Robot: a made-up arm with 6 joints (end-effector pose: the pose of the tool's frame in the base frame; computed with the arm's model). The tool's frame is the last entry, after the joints.
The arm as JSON. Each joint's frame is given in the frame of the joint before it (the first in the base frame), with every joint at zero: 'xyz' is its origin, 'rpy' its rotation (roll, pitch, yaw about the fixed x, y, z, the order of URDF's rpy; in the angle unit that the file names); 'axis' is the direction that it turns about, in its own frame. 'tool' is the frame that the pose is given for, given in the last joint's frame.
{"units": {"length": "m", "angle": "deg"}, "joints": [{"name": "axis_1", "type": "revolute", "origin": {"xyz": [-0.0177, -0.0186, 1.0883], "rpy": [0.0, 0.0, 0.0]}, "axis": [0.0, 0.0, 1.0]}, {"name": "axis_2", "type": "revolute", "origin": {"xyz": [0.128, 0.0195, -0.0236], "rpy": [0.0, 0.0, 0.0]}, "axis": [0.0, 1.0, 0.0]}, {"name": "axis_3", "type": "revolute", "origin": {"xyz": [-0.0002, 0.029, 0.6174], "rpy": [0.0, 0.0, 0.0]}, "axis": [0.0, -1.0, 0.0]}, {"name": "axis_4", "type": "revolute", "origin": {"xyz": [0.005, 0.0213, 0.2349], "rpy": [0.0, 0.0, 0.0]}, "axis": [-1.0, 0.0, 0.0]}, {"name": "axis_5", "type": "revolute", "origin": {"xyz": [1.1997, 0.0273, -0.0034], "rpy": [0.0, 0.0, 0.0]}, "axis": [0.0, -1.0, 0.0]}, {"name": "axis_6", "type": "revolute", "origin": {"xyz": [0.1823, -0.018, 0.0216], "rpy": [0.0, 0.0, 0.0]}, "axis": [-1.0, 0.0, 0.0]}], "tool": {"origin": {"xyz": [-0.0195, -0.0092, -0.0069], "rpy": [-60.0, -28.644, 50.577]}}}
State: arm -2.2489 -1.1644 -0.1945 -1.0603 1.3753 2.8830
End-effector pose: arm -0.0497 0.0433 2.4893 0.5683 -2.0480 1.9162
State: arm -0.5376 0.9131 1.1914 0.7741 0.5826 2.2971
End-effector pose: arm 1.6113 -0.8074 2.1028 2.2684 -1.0886 -0.3013
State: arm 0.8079 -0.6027 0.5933 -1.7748 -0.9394 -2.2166
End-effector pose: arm -0.1536 0.1099 2.9000 2.0785 1.4151 0.8685
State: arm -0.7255 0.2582 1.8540 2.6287 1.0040 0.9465
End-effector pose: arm 0.1871 -0.0083 2.9296 1.2971 -1.5381 -0.2941
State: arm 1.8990 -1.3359 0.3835 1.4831 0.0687 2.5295
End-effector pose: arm 0.1666 -0.9042 2.5246 -2.6867 -0.0857 -0.8534
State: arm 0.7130 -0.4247 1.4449 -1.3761 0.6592 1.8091
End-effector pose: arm -0.5643 -0.5557 2.8052 -0.3049 -2.0625 -0.8310
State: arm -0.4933 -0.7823 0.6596 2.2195 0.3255 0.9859
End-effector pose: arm -0.2424 0.2483 2.8668 1.9820 -1.5397 0.3596
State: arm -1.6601 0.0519 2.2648 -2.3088 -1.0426 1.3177
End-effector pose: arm 0.2259 0.8469 2.5387 -2.3388 -1.1944 1.5239
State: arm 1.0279 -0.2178 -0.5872 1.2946 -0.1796 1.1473
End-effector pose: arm 0.6281 1.1757 1.3912 1.9139 0.5914 -1.3805
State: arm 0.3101 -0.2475 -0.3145 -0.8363 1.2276 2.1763
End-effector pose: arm 1.1627 0.3137 1.9296 -2.1361 -0.2022 -0.0367
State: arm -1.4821 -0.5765 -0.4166 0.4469 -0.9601 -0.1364
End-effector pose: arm 0.0916 -1.0780 1.9072 -0.5722 0.5741 -0.8049
